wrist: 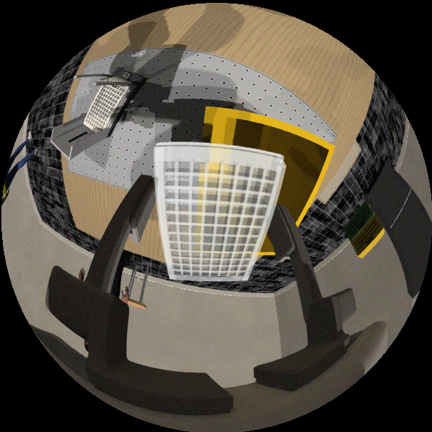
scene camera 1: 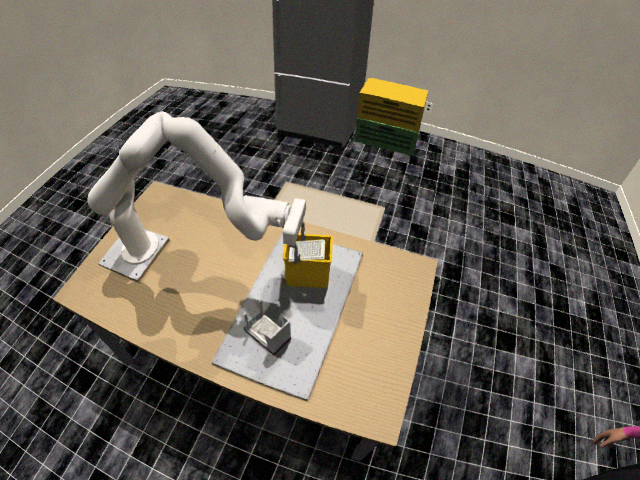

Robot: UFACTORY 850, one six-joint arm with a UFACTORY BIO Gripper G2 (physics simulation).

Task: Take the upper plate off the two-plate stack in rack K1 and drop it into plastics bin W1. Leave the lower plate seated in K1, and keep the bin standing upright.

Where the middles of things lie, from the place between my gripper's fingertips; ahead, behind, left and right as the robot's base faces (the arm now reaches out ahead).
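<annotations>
Yellow plastics bin W1 (scene camera 1: 315,273): my hand is 60 mm to the right of it and 120 mm above it.
</annotations>
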